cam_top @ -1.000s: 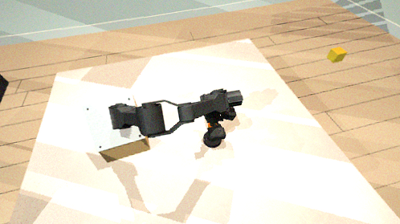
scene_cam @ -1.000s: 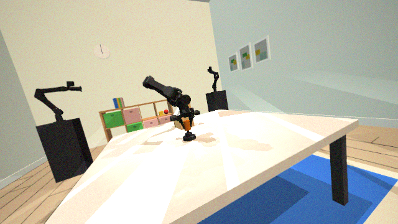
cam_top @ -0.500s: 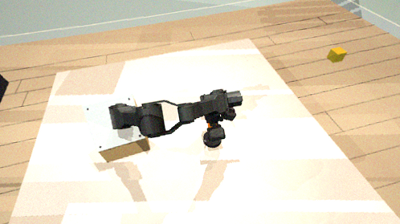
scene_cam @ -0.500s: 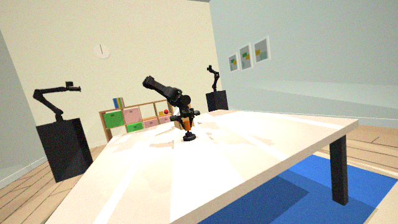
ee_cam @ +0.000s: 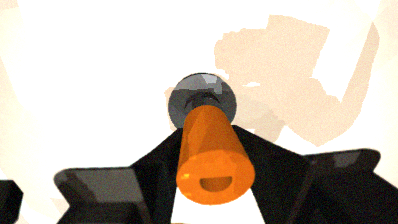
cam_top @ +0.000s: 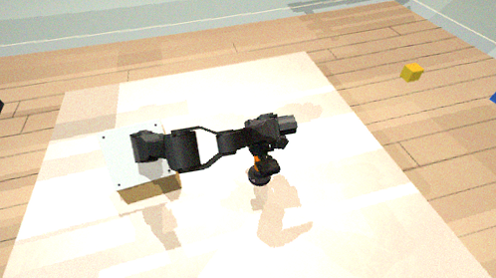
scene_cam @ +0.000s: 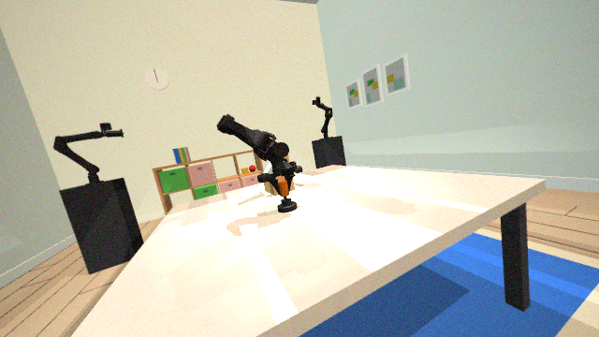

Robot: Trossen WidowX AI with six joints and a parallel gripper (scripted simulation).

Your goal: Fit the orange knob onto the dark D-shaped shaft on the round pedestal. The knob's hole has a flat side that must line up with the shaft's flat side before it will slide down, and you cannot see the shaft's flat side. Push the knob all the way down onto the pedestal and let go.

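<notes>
Right now the orange knob is 2 cm above my gripper tip. Round my gripper tip: dark round pedestal: 4 cm below.
</notes>
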